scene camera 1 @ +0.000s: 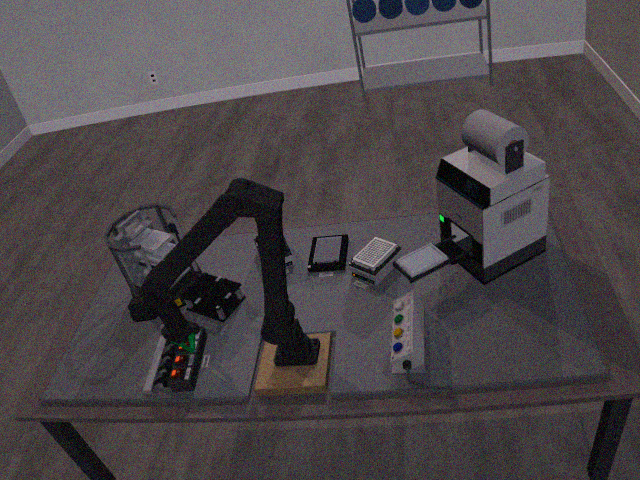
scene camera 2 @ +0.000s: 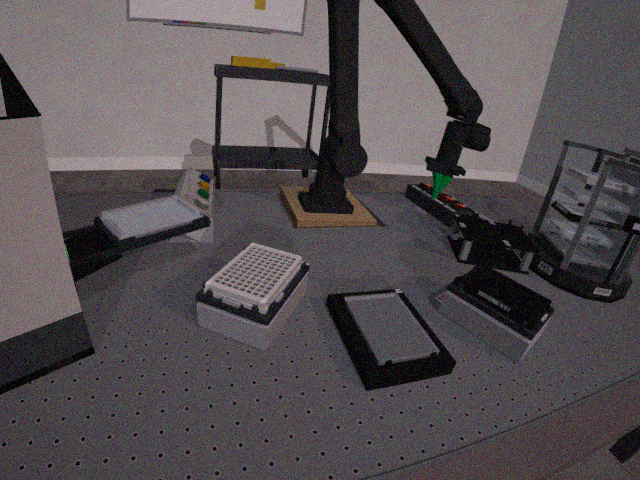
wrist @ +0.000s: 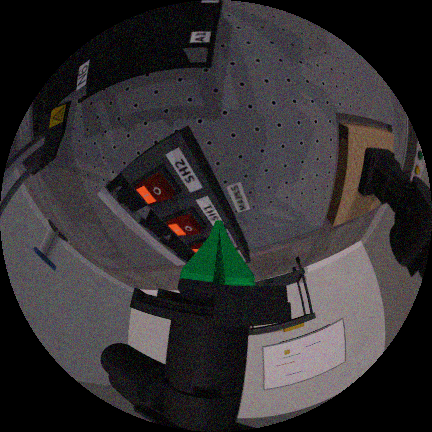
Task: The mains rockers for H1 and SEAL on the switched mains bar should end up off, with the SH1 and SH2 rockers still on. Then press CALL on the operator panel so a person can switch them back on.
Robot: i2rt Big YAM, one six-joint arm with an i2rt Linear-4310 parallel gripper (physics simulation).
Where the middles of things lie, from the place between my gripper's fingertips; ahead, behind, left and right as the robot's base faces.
Labels:
Right now my hand is 320 mm short of the plate carousel (scene camera 2: 592,265), 210 mm to the right of it and 110 mm below it.

